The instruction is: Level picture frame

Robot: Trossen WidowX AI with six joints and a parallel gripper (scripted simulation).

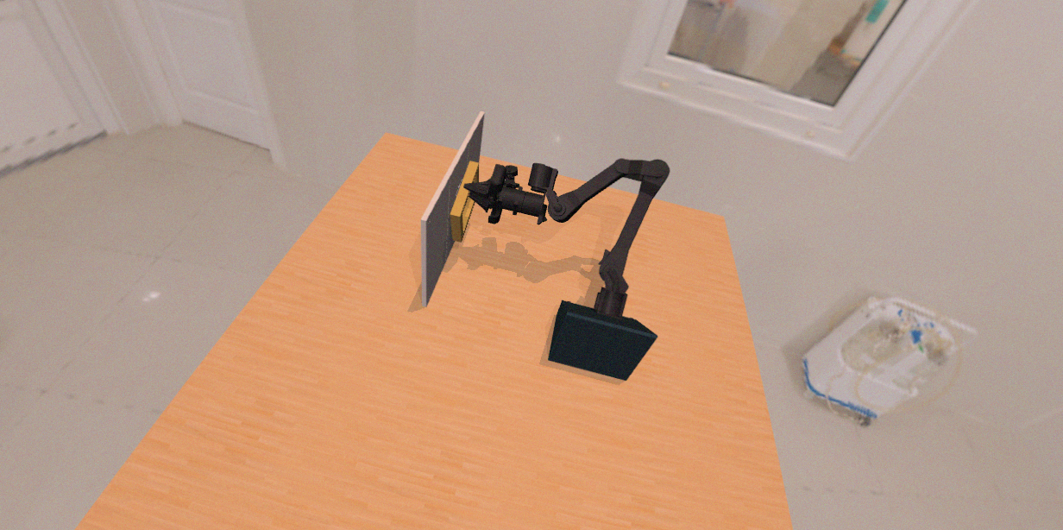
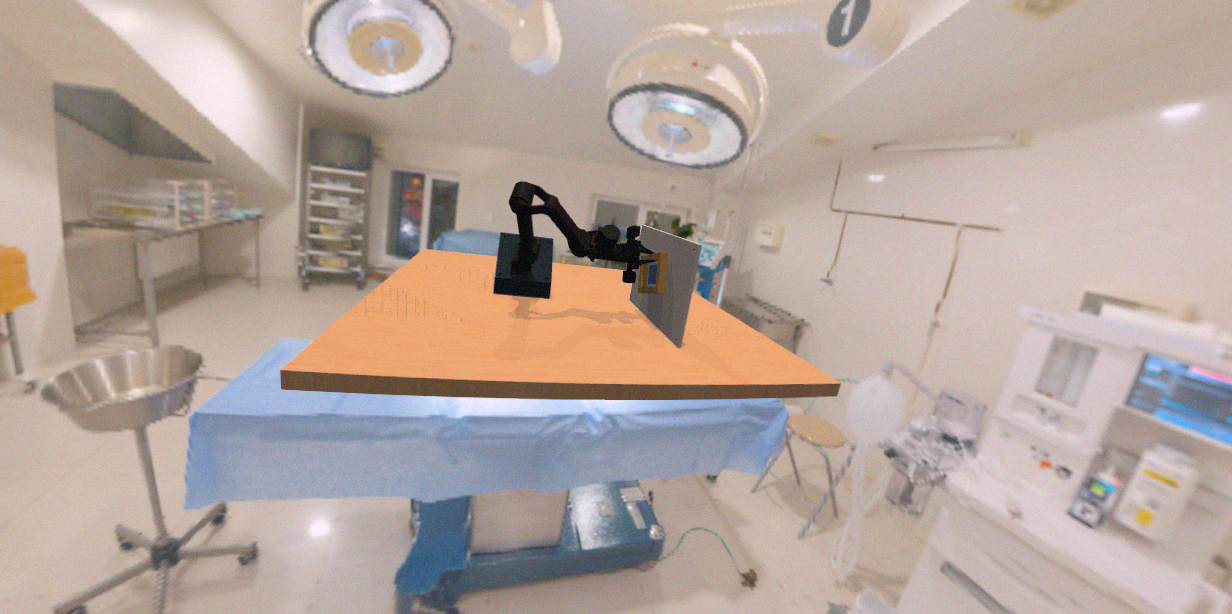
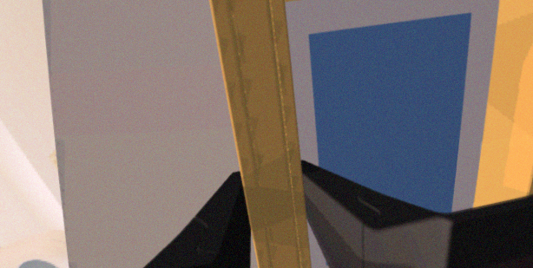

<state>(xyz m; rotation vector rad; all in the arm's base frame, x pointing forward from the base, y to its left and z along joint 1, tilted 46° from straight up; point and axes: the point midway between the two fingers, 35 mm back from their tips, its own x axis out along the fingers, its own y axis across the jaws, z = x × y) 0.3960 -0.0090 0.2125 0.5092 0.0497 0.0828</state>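
Right now the picture frame is 1 cm to the right of my gripper tip and 5 cm below it. From my gripper tip the other things lie so: grey wall panel: 2 cm ahead, 1 cm to the right, 6 cm below.
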